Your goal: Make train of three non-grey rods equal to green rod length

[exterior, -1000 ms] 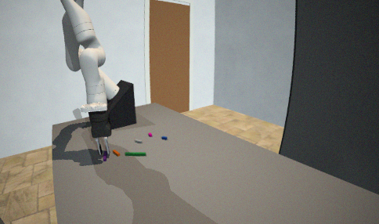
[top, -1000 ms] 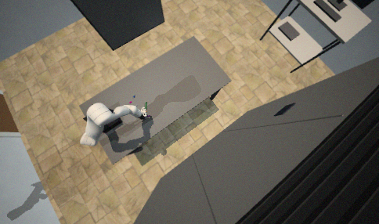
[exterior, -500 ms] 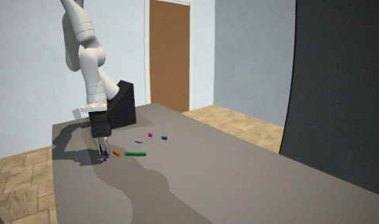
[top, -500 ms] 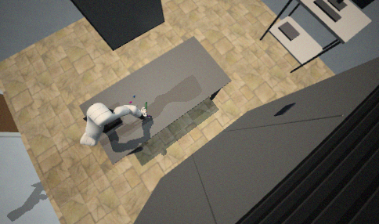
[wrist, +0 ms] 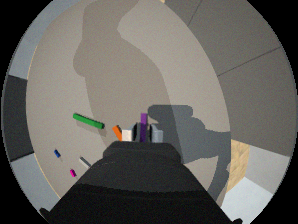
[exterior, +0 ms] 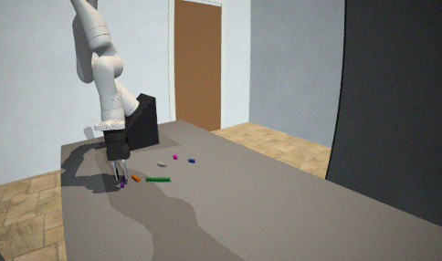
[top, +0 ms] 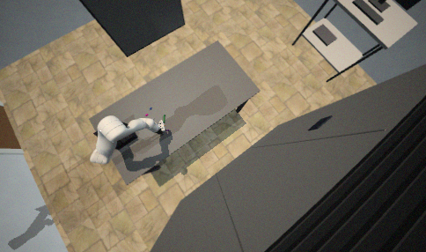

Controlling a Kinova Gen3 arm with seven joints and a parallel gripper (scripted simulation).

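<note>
My hand is 3 cm above the purple rod. The rest, counted from my hand: orange rod 5 cm to the left, 3 cm below; then green rod 5 cm ahead, 11 cm to the left, 3 cm below; then grey rod 4 cm behind, 17 cm to the left, 3 cm below.
</note>
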